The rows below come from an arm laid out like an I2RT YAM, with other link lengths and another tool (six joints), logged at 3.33 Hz.
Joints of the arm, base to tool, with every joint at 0 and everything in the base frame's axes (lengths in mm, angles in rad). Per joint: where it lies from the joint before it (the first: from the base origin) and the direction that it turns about. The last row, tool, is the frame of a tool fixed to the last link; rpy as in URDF.
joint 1: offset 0 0 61.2 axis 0 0 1
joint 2: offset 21 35.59 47.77 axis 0 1 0
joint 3: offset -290.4 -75.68 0 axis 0 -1 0
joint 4: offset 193.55 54.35 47.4 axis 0 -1 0
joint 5: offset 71.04 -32.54 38.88 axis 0 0 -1
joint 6: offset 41.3 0 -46.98 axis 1 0 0
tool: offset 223 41 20 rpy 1.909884 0.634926 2.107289
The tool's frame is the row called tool.
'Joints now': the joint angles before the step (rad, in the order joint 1, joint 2, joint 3, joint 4, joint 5, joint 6). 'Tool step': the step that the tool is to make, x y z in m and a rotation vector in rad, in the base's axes. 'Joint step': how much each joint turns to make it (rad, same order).
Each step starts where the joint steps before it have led.
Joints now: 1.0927, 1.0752, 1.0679, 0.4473, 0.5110, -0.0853
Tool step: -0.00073, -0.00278, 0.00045, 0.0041, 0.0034, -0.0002
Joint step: 0.0001, -0.0084, 0.0001, -0.0088, 0.0023, 0.0050
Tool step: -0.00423, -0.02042, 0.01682, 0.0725, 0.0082, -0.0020
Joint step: -0.0005, -0.0339, 0.0171, -0.0111, 0.0194, 0.0413
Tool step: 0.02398, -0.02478, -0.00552, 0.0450, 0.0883, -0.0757
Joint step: -0.0350, 0.0000, 0.0477, -0.0961, 0.0802, 0.0845
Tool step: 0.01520, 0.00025, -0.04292, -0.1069, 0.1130, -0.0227
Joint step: -0.0290, -0.0134, 0.0363, -0.2297, 0.0087, 0.0531
